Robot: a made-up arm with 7 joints.
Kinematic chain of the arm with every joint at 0, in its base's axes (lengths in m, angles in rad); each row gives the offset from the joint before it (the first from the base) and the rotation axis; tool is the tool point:
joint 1: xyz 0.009 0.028 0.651 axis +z
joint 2: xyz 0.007 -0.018 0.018 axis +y
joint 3: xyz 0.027 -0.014 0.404 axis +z
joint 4: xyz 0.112 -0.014 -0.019 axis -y
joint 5: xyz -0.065 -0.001 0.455 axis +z
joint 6: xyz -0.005 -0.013 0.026 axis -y
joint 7: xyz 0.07 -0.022 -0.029 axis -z
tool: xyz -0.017 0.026 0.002
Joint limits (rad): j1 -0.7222..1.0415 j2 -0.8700..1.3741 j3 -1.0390..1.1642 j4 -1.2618..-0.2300 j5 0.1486..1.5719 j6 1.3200..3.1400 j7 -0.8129..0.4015
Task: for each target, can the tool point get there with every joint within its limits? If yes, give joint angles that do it. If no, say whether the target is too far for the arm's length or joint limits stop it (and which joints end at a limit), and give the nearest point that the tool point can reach.
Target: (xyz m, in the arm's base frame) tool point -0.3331 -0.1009 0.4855
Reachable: no: joint limits stop it (at a limit: joint 1, joint 2, joint 3, joint 4, joint 5, joint 6, joint 7) | nearest point -0.5745 0.0519 1.2272 | short by 0.795 m
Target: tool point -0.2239 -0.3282 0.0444
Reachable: no: joint limits stop it (at a limit: joint 1, joint 2, joint 4, joint 6, joint 7) | nearest point 0.2690 -0.6763 0.2649 | short by 0.642 m
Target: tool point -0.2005 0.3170 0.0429
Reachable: no: joint limits stop it (at a limit: joint 1, joint 2, joint 4, joint 6, joint 7) | nearest point 0.1131 0.7360 0.2497 | short by 0.563 m
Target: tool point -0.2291 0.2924 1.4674
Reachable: yes | joints 0.5708 -0.6739 0.7566 -1.1132 1.2079 1.8051 -0.2383
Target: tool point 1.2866 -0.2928 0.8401
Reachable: no: too far | nearest point 0.9491 -0.2081 0.7947 | short by 0.351 m
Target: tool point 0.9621 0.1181 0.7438
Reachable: yes | joints 0.3035 1.1654 -0.4173 -0.5186 0.9602 2.4457 -0.1222
